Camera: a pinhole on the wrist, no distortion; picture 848 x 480 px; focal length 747.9 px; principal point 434.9 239.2 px. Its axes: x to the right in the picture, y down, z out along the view. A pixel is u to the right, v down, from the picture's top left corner.
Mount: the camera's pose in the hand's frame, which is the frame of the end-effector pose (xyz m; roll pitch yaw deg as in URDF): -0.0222 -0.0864 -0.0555 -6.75 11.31 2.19
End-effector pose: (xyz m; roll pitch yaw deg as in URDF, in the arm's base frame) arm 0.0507 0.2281 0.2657 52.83 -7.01 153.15
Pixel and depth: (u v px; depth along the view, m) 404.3 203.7 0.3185
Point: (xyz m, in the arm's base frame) 0.1490 0.4517 0.3751
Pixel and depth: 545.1 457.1 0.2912
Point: 0.0714 0.3809 0.4283
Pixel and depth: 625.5 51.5 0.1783
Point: 0.0671 0.3943 0.2570
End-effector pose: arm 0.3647 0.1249 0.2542 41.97 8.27 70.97
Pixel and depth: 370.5 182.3 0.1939
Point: 0.5087 0.0822 0.3048
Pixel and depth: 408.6 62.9 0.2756
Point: 0.5993 0.0831 0.3369
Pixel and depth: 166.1 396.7 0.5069
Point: 0.5858 -0.0075 0.6600
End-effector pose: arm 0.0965 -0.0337 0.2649 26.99 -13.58 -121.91
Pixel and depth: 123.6 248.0 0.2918
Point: 0.0299 0.1619 0.4405
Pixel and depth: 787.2 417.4 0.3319
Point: -0.0314 -0.1097 0.5241
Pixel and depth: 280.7 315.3 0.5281
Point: 0.0060 0.1794 0.6806
